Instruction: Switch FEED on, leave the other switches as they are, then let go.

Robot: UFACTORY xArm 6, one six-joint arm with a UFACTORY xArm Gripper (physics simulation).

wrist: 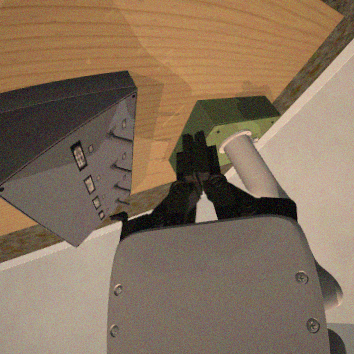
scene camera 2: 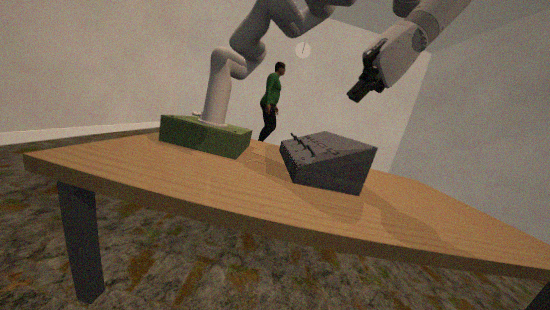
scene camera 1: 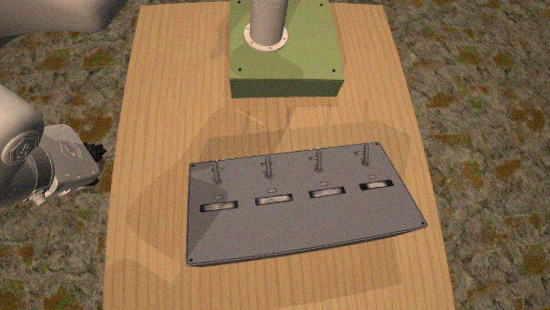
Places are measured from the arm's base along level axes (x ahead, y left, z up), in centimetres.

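Pixels of known places: gripper, fingertip midpoint: (wrist: 196, 144) (scene camera 2: 351, 98) (scene camera 1: 99, 152); arm's base, link origin: (wrist: 233, 140) (scene camera 2: 212, 124) (scene camera 1: 265, 35).
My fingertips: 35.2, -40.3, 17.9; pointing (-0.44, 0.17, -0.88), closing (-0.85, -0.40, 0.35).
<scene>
For each thing: its top centre in the pictures, then the offset to it from my fingertips, as dx, dy, dz. Level surfaces: height alone.
- FEED lever, top centre: (wrist: 124, 147) (scene camera 1: 215, 169) +2.8, +19.6, -14.7
- VALVE lever, top centre: (scene camera 1: 268, 163) (wrist: 124, 175) +3.9, +31.6, -14.7
- VENT lever, top centre: (scene camera 1: 320, 157) +5.1, +43.5, -14.7
- FAN lever, top centre: (scene camera 1: 368, 151) +6.3, +55.5, -14.7
- wooden table, surface height: dz -27.8
The grey switch panel (scene camera 1: 300, 220) (scene camera 2: 330, 172) (wrist: 55, 200) carries several levers in a row. The FEED lever (scene camera 1: 216, 172) (wrist: 121, 135) is leftmost in scene camera 1 and nearest in the wrist view. It leans towards the panel's far edge, away from the small ON label, at much the same tilt as the VALVE lever (scene camera 1: 268, 167), VENT lever (scene camera 1: 319, 161) and FAN lever (scene camera 1: 365, 155). The label lettering is blurred. My gripper (scene camera 2: 355, 97) (wrist: 196, 144) is shut and empty, high above the panel and well clear of the levers.
The arm stands on a green base block (scene camera 1: 315, 50) (scene camera 2: 200, 137) (wrist: 205, 117) behind the panel on the wooden table (scene camera 1: 155, 100) (scene camera 2: 150, 172) (wrist: 60, 45). A person in a green top (scene camera 2: 273, 90) stands beyond the table.
</scene>
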